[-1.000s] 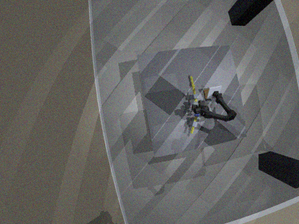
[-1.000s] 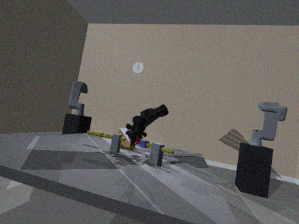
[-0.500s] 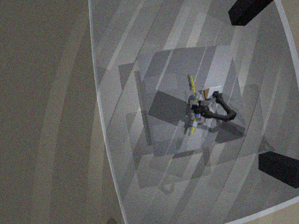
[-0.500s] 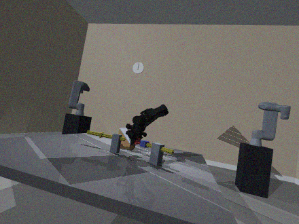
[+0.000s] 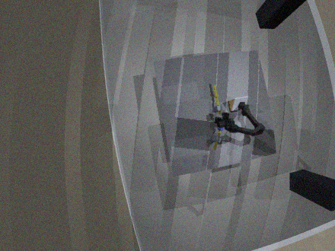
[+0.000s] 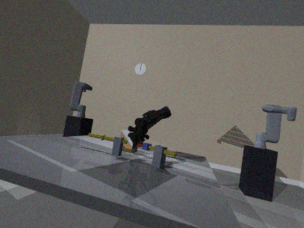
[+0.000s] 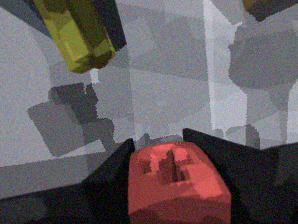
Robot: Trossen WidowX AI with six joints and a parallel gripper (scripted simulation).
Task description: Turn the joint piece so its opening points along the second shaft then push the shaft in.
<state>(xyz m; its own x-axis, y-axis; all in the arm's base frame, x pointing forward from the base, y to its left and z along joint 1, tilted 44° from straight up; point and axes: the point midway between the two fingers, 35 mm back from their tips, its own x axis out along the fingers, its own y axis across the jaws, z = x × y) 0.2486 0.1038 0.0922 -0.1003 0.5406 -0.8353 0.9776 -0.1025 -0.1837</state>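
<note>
My gripper tip is 20 mm to the right of the red joint piece and 40 mm below it.
</note>
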